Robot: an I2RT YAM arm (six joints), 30 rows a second.
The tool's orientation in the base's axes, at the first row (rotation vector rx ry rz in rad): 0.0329, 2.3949, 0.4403
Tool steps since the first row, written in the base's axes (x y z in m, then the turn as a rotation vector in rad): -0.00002, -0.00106, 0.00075, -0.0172, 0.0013, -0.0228; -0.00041, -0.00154, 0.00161, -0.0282, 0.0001, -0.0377; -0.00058, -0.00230, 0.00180, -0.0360, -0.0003, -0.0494; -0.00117, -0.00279, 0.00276, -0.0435, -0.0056, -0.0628
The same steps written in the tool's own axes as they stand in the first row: -0.00061, -0.00076, -0.00086, 0.0277, -0.0045, 0.0054; -0.00093, -0.00089, -0.00186, 0.0454, -0.0094, 0.0084; -0.00102, -0.00153, -0.00234, 0.0587, -0.0128, 0.0115; -0.00125, -0.00163, -0.00354, 0.0721, -0.0214, 0.0145
